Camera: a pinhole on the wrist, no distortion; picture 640 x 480 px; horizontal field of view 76.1 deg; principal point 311.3 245.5 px. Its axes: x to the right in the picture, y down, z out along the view. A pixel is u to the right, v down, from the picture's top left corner.
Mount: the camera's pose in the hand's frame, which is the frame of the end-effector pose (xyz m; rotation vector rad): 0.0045 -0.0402 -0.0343 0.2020 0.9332 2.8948
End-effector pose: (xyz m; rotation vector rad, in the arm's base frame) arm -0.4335 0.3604 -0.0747 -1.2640 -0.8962 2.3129
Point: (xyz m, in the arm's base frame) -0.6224 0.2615 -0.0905
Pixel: 293 288
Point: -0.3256 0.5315 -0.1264
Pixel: behind the camera
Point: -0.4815 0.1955 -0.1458
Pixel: 446 29
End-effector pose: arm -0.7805 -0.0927 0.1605 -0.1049 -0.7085 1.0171
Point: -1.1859 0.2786 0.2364
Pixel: 226 25
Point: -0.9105 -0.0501 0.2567
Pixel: 308 250
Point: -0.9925 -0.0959 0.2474
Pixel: 426 252
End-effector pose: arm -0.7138 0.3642 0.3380 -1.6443 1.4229 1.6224
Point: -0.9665 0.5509 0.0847
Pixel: 141 382
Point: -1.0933 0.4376 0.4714
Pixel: 458 83
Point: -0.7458 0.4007 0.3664
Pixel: 545 218
